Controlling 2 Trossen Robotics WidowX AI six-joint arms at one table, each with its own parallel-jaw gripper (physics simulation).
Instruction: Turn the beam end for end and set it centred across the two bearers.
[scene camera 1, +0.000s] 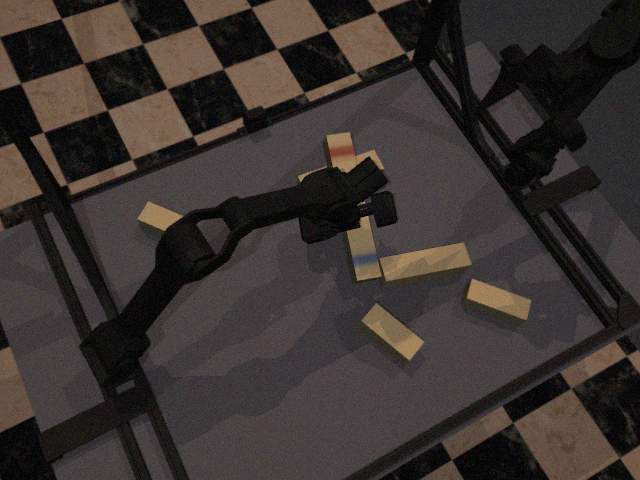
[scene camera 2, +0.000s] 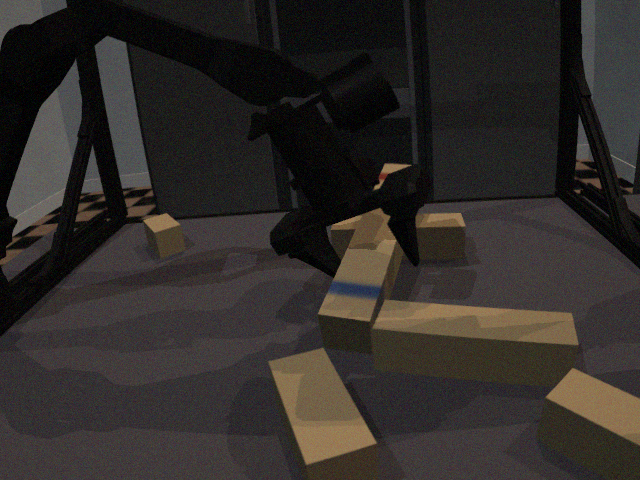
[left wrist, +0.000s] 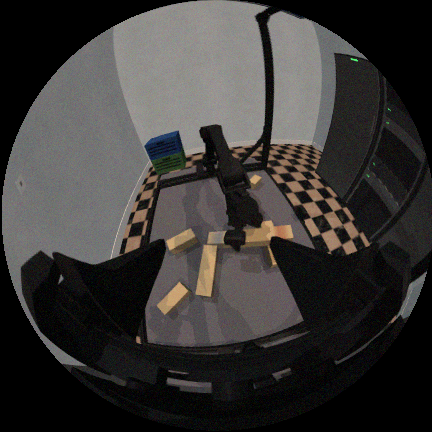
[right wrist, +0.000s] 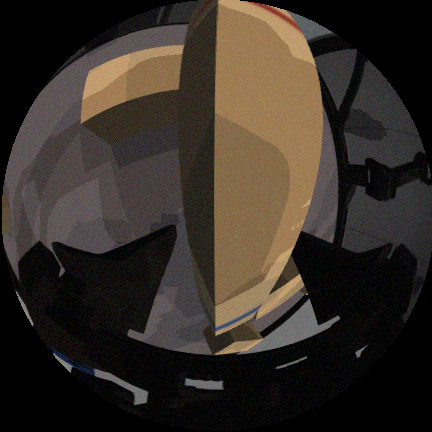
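Where they show: left gripper, fingertip midpoint: (scene camera 1: 492, 130) (left wrist: 218, 243); right gripper, fingertip midpoint: (scene camera 1: 357, 227); left arm's base, origin of the base link: (scene camera 1: 518, 175) (right wrist: 346, 173); right arm's base, origin of the base link: (scene camera 1: 116, 367) (left wrist: 210, 171).
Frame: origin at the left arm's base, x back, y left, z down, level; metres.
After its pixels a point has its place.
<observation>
The beam (scene camera 1: 366, 248) @[x -0.402, y 0.014, z -0.040 m] (scene camera 2: 361, 281) @[x -0.408, y 0.020, z -0.039 m] (left wrist: 278, 232) @[x -0.356, y -0.173, z -0.083 m] (right wrist: 257, 120) is a long wooden block with a red band at one end and a blue band at the other. It slopes: the red end rests on the far bearer (scene camera 1: 372, 158) @[x -0.281, y -0.165, z -0.028 m] (scene camera 2: 439, 233) @[x -0.305, y -0.136, z -0.019 m], and the blue end is on the table against the end of the near bearer (scene camera 1: 425, 262) @[x -0.307, y 0.089, z -0.027 m] (scene camera 2: 461, 333) @[x -0.322, y 0.104, z -0.028 m] (left wrist: 206, 270) @[x -0.299, y 0.088, z -0.028 m]. My right gripper (scene camera 1: 356, 218) @[x -0.386, y -0.045, z -0.012 m] (scene camera 2: 370, 257) @[x -0.386, y -0.045, z -0.012 m] (right wrist: 232, 231) @[x -0.386, y -0.045, z -0.012 m] is open, with a finger on each side of the beam's middle. My left gripper (left wrist: 218, 243) @[x -0.236, y 0.024, z -0.355 m] is open and empty, held back at the table's edge on its arm (scene camera 1: 530, 148) @[x -0.212, y 0.082, z -0.371 m].
Loose short blocks lie on the table: one (scene camera 1: 391, 330) @[x -0.441, y 0.177, z -0.031 m] (scene camera 2: 320, 410) @[x -0.436, y 0.192, z -0.031 m] (left wrist: 181, 240) @[x -0.430, y 0.172, z -0.031 m] near the beam's blue end, one (scene camera 1: 498, 299) @[x -0.219, y 0.219, z -0.025 m] (left wrist: 173, 298) @[x -0.216, y 0.211, z -0.025 m] toward the left arm, and one (scene camera 1: 156, 216) @[x -0.738, y -0.238, z -0.025 m] (scene camera 2: 165, 234) @[x -0.710, y -0.196, z -0.017 m] (left wrist: 254, 181) @[x -0.706, y -0.220, z -0.025 m] by the right arm. A black frame (scene camera 1: 442, 29) @[x -0.019, y -0.339, z -0.121 m] borders the table.
</observation>
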